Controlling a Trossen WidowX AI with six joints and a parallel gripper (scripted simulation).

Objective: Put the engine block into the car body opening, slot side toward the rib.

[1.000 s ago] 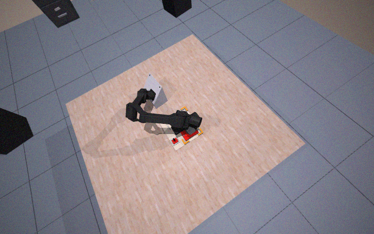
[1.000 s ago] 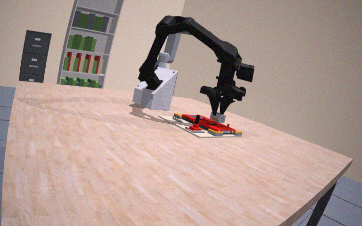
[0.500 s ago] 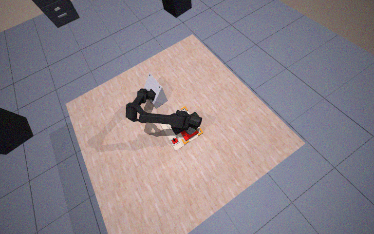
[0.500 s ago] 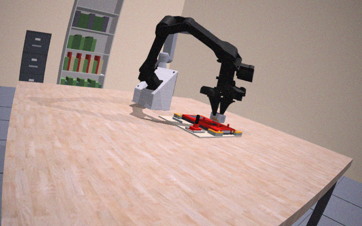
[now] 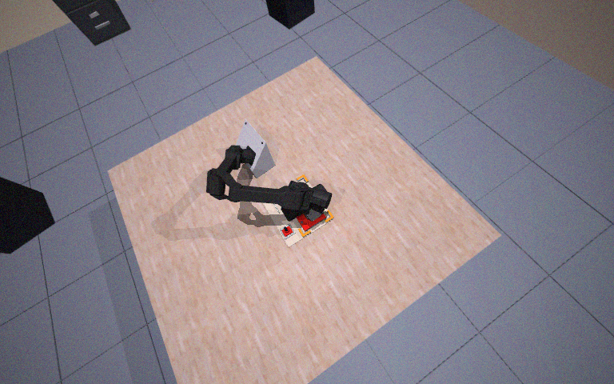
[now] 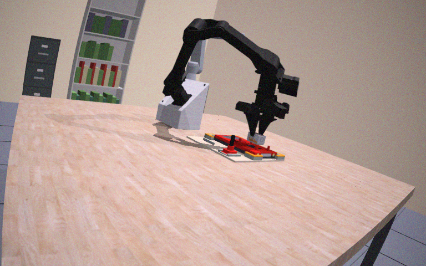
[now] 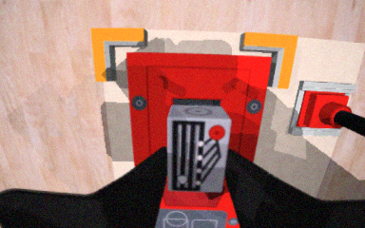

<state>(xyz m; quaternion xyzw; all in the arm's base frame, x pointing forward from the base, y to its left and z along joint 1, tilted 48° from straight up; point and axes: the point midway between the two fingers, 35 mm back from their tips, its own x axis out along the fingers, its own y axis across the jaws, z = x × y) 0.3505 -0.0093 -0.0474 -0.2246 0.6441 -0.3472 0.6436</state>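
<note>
The engine block is 10 mm below my gripper tip.
</note>
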